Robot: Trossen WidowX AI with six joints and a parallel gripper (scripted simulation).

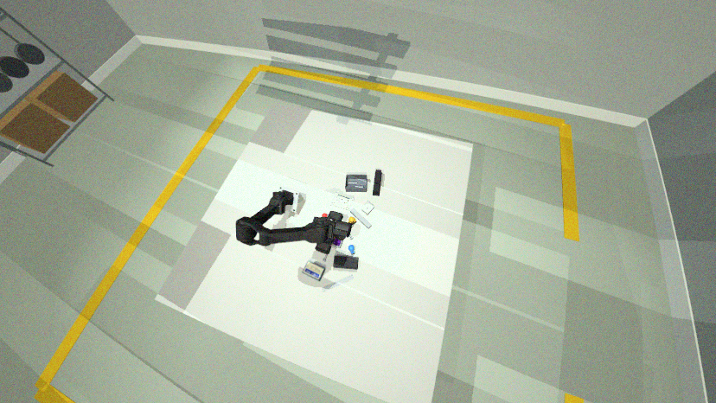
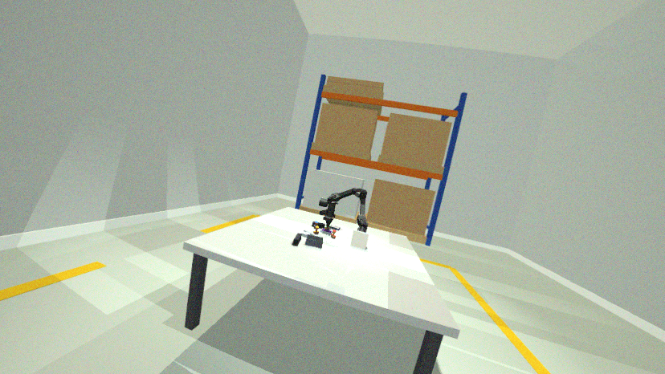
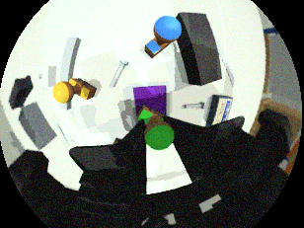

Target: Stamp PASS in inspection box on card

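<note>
My gripper tip is now 40 mm above the purple ink pad. Also, from my gripper tip: green-knobbed stamp right at my gripper tip; then red-knobbed stamp 80 mm behind, 80 mm to the left, 30 mm below; then blue-knobbed stamp 100 mm ahead, 20 mm to the right, 30 mm below.
</note>
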